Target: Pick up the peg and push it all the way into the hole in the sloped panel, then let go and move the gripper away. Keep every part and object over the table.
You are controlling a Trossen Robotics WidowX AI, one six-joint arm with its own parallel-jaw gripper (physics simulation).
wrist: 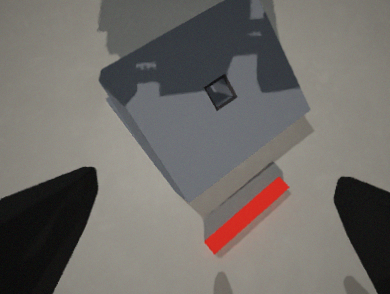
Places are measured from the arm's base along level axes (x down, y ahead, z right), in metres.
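Where they show: gripper, fingertip midpoint: point(216, 183).
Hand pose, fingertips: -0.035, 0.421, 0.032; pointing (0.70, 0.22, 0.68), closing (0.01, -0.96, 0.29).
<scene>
After its pixels a point has its place, as x, y, z.
The grey sloped panel point(200, 145) @(0.055, 0.442, 0.082) fills the upper middle of the wrist view, turned at an angle. Its small square hole point(220, 92) @(0.058, 0.442, 0.133) has dark edges and shows partly lit inner walls; no peg shows in it. The red peg point(247, 215) @(0.088, 0.392, 0.052) lies slanted below the panel's lower right edge, a little apart from it, with a darker grey strip along its upper side. My gripper point(216, 183) @(-0.036, 0.421, 0.032) is open and empty. Its two black fingers stand wide apart, left and right of the peg, touching neither peg nor panel. The peg's height above the table is hard to tell.
The beige-grey table top point(45, 115) @(0.100, 0.597, 0.082) surrounds the panel. Dark shadows fall across the panel's upper part and on the table behind it. Small rounded shadows lie at the bottom edge of the view. The panel's lower corner reaches between the fingers.
</scene>
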